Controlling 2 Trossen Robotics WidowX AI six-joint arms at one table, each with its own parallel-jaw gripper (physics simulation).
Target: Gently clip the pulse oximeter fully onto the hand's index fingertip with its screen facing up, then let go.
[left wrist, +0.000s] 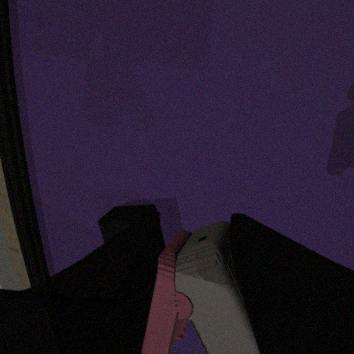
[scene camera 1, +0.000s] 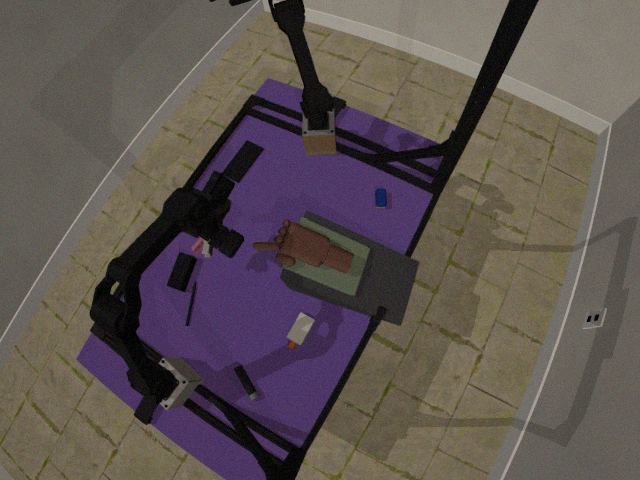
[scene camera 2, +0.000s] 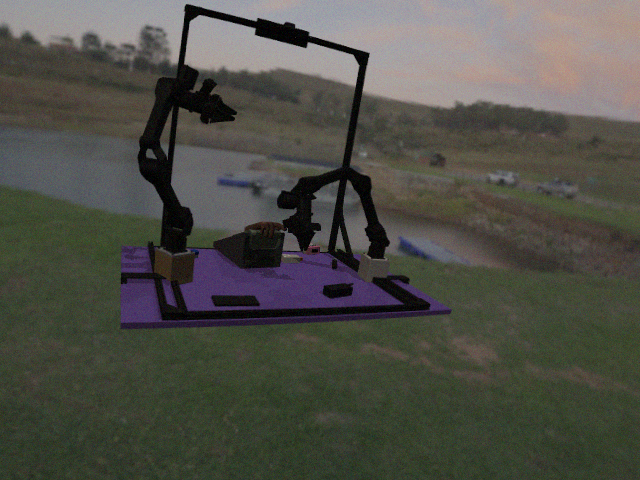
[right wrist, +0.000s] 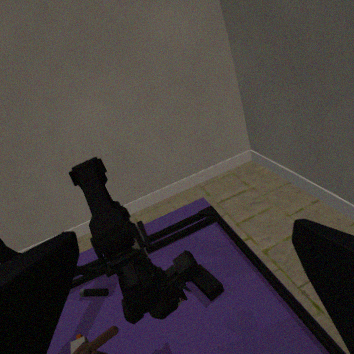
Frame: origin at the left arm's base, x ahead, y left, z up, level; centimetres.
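Seen in the pictures: left gripper, fingertip midpoint: [left wrist: 194, 223] [scene camera 2: 303, 250] [right wrist: 180, 302]; right gripper, fingertip midpoint: [scene camera 1: 219, 1] [scene camera 2: 235, 116] [right wrist: 186, 236]; left arm's base, origin of the base link: [scene camera 1: 164, 383] [scene camera 2: 375, 256]; right arm's base, origin of the base link: [scene camera 1: 318, 121] [scene camera 2: 175, 250].
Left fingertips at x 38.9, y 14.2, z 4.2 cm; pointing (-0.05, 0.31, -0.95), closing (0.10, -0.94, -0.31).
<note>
Offsets run from my left fingertips to a thing's top centre. "spot": to the spot under its first point.
The pulse oximeter {dx -3.3, dy -1.5, dz +2.5 cm} [scene camera 1: 198, 245] [scene camera 2: 313, 249] [left wrist: 215, 295], with one pink and one off-white half, is clamped between the fingers of my left gripper [scene camera 2: 306, 246] [left wrist: 194, 223]. Its halves lie side by side in the left wrist view, ribbed ends at the fingertips; its screen cannot be made out. It is held above the purple mat, left of the brown hand [scene camera 1: 307, 245] [scene camera 2: 264, 226] in scene camera 1 and apart from it. The hand's index finger [scene camera 1: 264, 246] [right wrist: 104, 338] points left, towards the left arm's wrist, and is bare. My right gripper [scene camera 2: 235, 116] [right wrist: 186, 236] is open and empty, high up.
The hand rests on a green pad {spot: dx +13.2, dy -38.2, dz -4.7 cm} [scene camera 1: 356, 281] on a grey wedge {spot: dx +20.8, dy -46.1, dz -10.1 cm} [scene camera 1: 395, 279]. On the mat lie a black box {dx -14.0, dy +7.0, dz -11.2 cm} [scene camera 1: 180, 271], a thin black rod {dx -19.4, dy -1.4, dz -13.9 cm} [scene camera 1: 191, 304], a black slab {dx +26.7, dy +17.0, dz -14.0 cm} [scene camera 1: 244, 161], a blue block {dx +40.2, dy -29.0, dz -11.5 cm} [scene camera 1: 381, 197], a white-and-orange item {dx -6.1, dy -32.9, dz -12.0 cm} [scene camera 1: 300, 328] and a dark cylinder {dx -26.3, dy -29.6, dz -12.0 cm} [scene camera 1: 245, 380].
</note>
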